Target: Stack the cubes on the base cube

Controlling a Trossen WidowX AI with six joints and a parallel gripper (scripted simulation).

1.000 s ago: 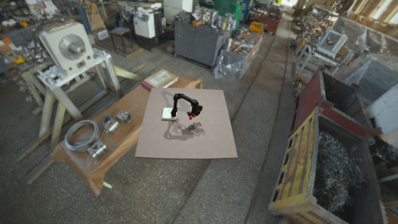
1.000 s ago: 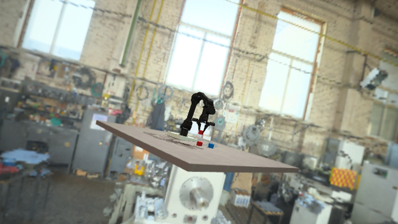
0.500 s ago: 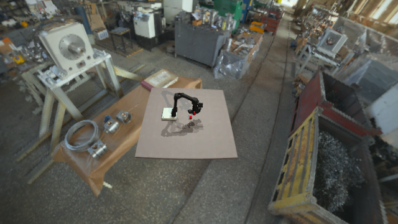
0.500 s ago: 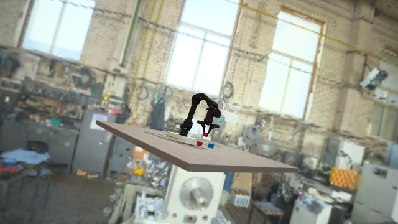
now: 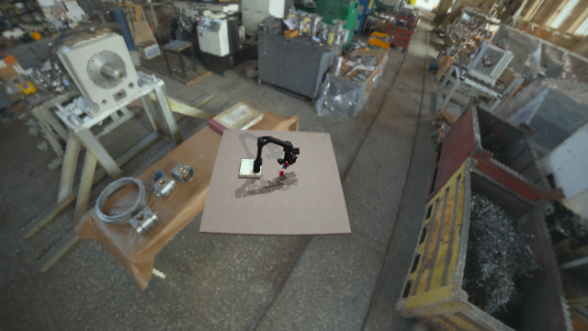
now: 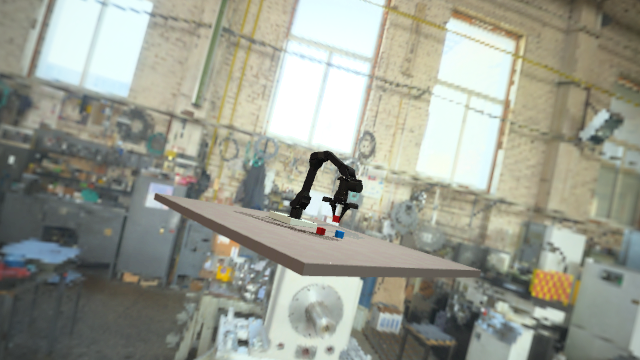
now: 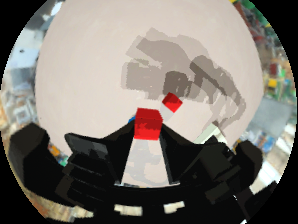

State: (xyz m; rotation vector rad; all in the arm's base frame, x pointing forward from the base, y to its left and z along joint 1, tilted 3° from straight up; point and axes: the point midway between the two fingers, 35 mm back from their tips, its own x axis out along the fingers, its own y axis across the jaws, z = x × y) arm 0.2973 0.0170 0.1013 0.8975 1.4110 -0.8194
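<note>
The blue base cube is 1 cm behind my gripper tip, 6 cm to the left of it and 8 cm below it.
</note>
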